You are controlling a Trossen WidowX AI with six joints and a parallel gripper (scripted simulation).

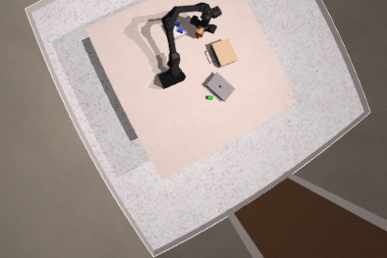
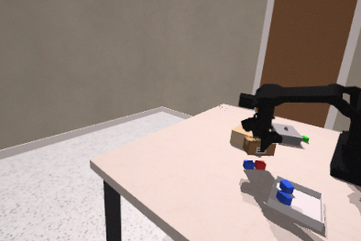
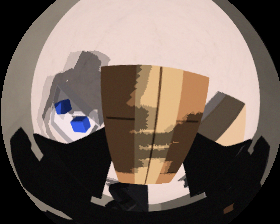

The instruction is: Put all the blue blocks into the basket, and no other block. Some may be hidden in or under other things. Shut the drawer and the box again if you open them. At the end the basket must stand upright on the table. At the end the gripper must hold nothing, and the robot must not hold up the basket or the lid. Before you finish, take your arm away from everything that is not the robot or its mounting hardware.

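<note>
The red block is 2 cm behind my hand, 1 cm to the right of it and 11 cm below it. The rest, counted from my hand: grey basket 15 cm behind, 12 cm to the left, 11 cm below; tan drawer unit 7 cm ahead, 24 cm to the right, 9 cm below; cardboard box 2 cm below.
</note>
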